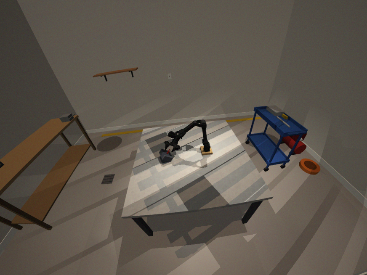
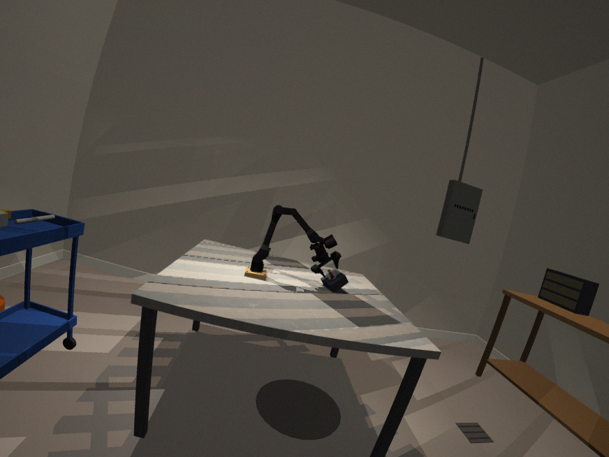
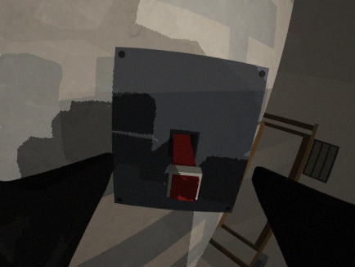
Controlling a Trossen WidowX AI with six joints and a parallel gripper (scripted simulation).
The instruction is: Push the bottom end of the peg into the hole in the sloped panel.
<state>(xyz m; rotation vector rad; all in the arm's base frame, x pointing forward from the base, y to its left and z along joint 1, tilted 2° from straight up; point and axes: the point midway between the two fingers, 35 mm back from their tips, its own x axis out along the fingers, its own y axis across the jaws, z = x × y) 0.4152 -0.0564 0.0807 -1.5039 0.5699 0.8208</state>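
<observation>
The red peg lies right at my gripper tip. Also, from my gripper tip: dark sloped panel (4 cm below, 4 cm ahead, 1 cm to the left).
</observation>
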